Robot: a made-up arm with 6 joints.
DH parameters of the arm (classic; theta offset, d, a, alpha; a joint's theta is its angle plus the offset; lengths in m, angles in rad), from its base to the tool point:
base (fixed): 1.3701 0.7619 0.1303 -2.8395
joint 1: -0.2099 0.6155 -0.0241 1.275
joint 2: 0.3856 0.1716 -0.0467 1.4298
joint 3: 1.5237 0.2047 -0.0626 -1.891
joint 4: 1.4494 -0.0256 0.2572 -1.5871
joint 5: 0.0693 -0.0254 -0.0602 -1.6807
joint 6: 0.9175 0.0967 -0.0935 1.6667
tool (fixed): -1.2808 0.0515 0 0
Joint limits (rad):
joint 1: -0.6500..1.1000
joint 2: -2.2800..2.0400
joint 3: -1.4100..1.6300
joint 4: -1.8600..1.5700
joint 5: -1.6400..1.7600
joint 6: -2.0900..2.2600
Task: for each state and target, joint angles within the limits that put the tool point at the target. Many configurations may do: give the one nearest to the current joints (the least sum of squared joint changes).
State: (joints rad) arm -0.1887 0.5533 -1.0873 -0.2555 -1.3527 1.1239
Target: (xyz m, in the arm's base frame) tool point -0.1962 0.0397 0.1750
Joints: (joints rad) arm 0.2545 0.8704 -1.2900 -0.0802 -1.3282 1.0682
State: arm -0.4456 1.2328 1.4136 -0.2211 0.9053 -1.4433
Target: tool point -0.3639 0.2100 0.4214
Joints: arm -0.2587 0.9888 0.9554 -1.0035 1.3252 -2.0900
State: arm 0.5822 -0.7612 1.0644 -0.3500 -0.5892 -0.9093
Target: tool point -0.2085 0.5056 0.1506
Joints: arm 0.9945 -0.4036 0.7777 -0.0876 -0.8276 -0.6572
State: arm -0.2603 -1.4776 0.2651 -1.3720 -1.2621 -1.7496
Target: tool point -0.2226 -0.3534 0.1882
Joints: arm -0.6500 -1.8653 0.0883 -1.6174 -0.8313 -1.7928
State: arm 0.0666 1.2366 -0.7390 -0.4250 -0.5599 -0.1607
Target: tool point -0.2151 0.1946 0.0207
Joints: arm 0.0711 1.2869 -0.6278 -0.5409 -0.6472 -0.1648
